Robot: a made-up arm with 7 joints.
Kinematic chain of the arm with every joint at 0, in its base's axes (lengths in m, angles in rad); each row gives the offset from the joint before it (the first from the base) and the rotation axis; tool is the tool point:
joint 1: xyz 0 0 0 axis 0 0.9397 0.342
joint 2: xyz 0 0 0 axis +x
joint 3: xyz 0 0 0 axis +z
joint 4: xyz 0.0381 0 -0.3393 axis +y
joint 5: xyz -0.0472 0 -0.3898 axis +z
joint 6: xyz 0 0 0 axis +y
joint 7: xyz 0 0 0 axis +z
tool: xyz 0 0 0
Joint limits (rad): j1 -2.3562..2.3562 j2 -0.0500..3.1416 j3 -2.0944..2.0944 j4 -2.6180..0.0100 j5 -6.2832..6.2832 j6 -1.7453..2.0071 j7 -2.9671..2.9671
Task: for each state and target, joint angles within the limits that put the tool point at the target. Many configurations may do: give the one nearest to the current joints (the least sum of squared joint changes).
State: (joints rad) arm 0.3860 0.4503 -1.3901 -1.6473 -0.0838 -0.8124 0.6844
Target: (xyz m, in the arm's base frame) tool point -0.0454 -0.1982 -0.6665
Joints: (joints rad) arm 0.2101 0.1532 -1.3335 -0.8738 -0.0838 -0.8124 0.6844
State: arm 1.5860 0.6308 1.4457 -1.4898 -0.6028 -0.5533 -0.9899
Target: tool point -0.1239 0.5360 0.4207
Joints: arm 2.1064 1.1547 1.9561 -0.9099 -0.6028 -0.5533 -0.9899
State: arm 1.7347 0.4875 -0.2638 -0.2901 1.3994 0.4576 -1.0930
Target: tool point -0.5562 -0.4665 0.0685
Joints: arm 2.0849 -0.0500 -1.0922 -0.4646 1.3994 0.4576 -1.0930
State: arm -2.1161 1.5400 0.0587 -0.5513 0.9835 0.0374 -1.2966
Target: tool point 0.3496 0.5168 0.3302
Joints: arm -1.1265 1.3941 0.2770 -0.7894 0.9835 0.0374 -1.2966
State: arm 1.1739 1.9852 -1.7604 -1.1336 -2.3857 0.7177 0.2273
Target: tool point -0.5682 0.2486 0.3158
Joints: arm 1.7360 1.3005 -1.9538 -0.8812 -2.3857 0.7177 0.2273
